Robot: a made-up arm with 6 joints.
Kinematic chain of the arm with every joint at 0, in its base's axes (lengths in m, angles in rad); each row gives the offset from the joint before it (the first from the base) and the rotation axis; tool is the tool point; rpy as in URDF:
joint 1: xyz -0.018 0 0.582 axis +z
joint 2: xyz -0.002 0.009 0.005 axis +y
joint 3: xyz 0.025 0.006 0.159 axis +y
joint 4: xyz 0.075 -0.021 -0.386 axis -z
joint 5: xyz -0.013 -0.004 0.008 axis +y
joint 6: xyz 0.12 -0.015 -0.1 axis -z
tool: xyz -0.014 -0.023 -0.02 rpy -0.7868 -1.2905 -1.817
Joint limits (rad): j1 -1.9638..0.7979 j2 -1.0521..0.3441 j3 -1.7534..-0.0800 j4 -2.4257..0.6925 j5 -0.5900..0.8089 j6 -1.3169..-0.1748
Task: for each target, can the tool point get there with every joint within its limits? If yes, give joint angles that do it. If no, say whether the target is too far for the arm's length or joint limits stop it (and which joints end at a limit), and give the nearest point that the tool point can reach.
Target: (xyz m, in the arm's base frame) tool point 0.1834 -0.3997 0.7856
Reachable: yes | joints -1.0021 -0.8083 -0.6414 -0.1087 0.3613 -0.5280
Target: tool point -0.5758 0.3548 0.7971
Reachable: no: joint limits stop it (at a limit: joint 2, joint 3, joint 4, joint 5, joint 6) | nearest point -0.2032 0.1178 1.1252 | short by 0.550 m
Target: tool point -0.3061 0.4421 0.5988
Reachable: no: joint limits stop it (at a limit: joint 1, joint 2, joint 3, joint 5, joint 6) | nearest point 0.0440 0.3020 0.5697 | short by 0.378 m
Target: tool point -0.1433 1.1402 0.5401
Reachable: no: too far | nearest point 0.2179 0.4702 0.6056 | short by 0.764 m
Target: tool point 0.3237 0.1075 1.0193
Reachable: yes | joints 0.3196 -0.4523 -1.2324 -0.3037 -0.4288 -0.6437
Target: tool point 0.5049 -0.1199 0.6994
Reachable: yes | joints -0.3004 -0.2180 -1.0448 -1.5939 0.4234 -0.4655
